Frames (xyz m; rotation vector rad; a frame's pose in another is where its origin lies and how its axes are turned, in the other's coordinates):
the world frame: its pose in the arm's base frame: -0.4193 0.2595 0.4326 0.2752 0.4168 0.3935
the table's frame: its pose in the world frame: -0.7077 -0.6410 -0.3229 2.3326 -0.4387 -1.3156
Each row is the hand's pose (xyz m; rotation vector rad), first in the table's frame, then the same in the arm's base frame.
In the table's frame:
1: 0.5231 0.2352 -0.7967 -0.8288 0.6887 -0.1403
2: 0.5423 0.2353 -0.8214 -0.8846 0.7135 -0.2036
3: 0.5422 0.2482 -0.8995 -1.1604 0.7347 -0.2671
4: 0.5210 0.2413 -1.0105 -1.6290 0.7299 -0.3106
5: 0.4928 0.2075 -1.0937 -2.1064 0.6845 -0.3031
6: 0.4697 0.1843 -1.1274 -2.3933 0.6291 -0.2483
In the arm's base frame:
1: -0.0368 -0.4254 -0.1456 1.9120 1.1640 -0.5901
2: -0.0107 -0.4154 -0.1596 1.8743 1.2594 -0.5539
3: 0.0625 -0.3903 -0.1428 1.6225 1.4285 -0.4095
4: 0.1503 -0.3308 -0.1031 1.1689 1.5866 -0.1761
5: 0.2005 -0.2601 -0.0665 0.6968 1.6348 0.0490
6: 0.2139 -0.2222 -0.0421 0.4140 1.5974 0.1748

